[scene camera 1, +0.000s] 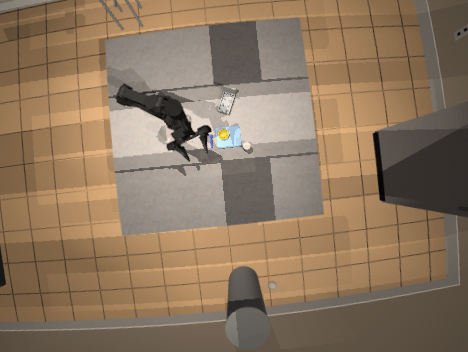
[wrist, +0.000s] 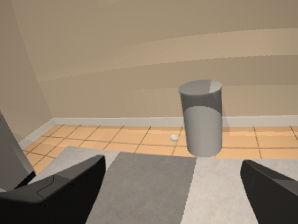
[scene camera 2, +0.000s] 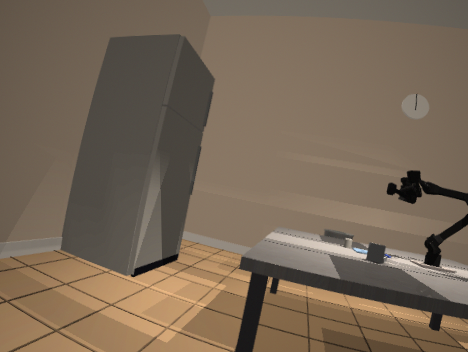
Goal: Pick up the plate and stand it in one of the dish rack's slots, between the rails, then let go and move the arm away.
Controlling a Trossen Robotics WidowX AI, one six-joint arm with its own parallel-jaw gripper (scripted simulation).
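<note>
The gripper (scene camera 1: pixel 198 157), which also shows at (wrist: pixel 174 166) in the wrist view, is open and holds nothing.
</note>
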